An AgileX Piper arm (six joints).
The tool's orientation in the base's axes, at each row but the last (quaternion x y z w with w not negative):
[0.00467 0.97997 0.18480 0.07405]
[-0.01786 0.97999 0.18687 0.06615]
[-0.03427 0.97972 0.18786 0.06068]
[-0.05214 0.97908 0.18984 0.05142]
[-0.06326 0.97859 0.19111 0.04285]
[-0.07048 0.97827 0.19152 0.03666]
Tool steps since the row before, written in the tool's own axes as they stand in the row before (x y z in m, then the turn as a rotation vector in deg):
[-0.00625 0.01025 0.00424 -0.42 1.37 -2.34]
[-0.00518 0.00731 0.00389 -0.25 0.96 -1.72]
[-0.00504 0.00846 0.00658 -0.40 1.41 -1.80]
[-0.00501 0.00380 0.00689 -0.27 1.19 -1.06]
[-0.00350 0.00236 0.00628 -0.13 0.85 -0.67]
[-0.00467 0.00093 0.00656 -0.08 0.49 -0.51]
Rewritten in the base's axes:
[0.00662 0.01085 0.00071 0.05 0.42 2.71]
[0.00517 0.00828 -0.00022 -0.02 0.26 1.97]
[0.00493 0.01052 -0.00232 0.08 0.65 2.23]
[0.00505 0.00652 -0.00436 0.04 0.72 1.45]
[0.00350 0.00493 -0.00455 -0.03 0.54 0.95]
[0.00476 0.00392 -0.00526 -0.02 0.27 0.66]

